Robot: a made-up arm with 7 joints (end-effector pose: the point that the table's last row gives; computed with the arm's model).
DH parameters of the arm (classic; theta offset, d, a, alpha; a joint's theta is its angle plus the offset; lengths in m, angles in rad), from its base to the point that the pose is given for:
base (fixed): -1.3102 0 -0.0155 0
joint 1: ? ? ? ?
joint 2: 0 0.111 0.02 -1.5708
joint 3: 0 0.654 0.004 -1.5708
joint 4: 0 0.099 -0.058 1.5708
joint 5: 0 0.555 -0.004 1.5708
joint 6: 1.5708 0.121 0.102 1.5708
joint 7: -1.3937 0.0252 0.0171 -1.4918
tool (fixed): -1.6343 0.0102 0 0
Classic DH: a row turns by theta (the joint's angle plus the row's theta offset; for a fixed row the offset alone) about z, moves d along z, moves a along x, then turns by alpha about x.
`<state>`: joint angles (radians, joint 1 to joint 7).
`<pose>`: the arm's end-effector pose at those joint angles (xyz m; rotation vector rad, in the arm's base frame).
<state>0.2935 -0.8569 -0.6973 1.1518 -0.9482 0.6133 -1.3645</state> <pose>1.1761 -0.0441 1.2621 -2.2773 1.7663 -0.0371</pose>
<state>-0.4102 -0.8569 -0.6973 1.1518 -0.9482 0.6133 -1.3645</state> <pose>0.8575 -0.7936 1.2621 -1.5399 2.4601 -0.1655</pose>
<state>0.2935 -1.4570 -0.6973 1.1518 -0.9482 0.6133 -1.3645</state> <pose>1.1776 -0.0436 0.5751 2.2360 -1.8049 -0.4615</pose>
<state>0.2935 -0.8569 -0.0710 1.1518 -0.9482 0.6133 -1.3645</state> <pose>1.1374 0.2735 1.1988 -2.2761 1.1696 0.5478</pose>
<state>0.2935 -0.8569 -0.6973 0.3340 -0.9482 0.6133 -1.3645</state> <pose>1.0475 0.2289 1.6954 -2.2650 0.9734 -0.7995</pose>
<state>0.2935 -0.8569 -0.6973 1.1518 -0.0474 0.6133 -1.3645</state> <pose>1.1376 -0.1299 1.2410 -1.4023 1.4973 0.2324</pose>
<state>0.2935 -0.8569 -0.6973 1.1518 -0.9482 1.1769 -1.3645</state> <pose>1.1649 0.0054 1.2739 -2.5285 1.0282 0.0515</pose>
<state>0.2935 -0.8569 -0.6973 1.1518 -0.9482 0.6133 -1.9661</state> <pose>1.1716 -0.0476 1.2725 2.3725 -1.6690 -0.5291</pose>
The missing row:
joint 1: 1.3102 0.916 0.003 1.5708
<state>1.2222 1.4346 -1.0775 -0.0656 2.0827 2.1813 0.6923</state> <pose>-0.2517 -1.1065 1.1751 -0.8389 1.0648 -1.2162</pose>
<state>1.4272 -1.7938 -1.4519 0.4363 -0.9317 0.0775 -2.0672</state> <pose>0.4257 1.2185 0.5772 2.0547 -0.4763 0.9235</pose>
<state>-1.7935 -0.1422 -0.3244 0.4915 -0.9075 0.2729 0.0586</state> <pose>-0.2222 -0.3477 2.1902 0.2157 0.4492 -3.0110</pose>
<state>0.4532 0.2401 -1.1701 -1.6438 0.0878 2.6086 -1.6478</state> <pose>-0.4094 0.1790 1.3584 -0.3770 1.5676 0.8620</pose>
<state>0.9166 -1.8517 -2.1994 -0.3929 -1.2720 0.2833 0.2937</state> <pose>0.5153 0.9783 0.2680 -1.5548 -1.7453 -0.5965</pose>
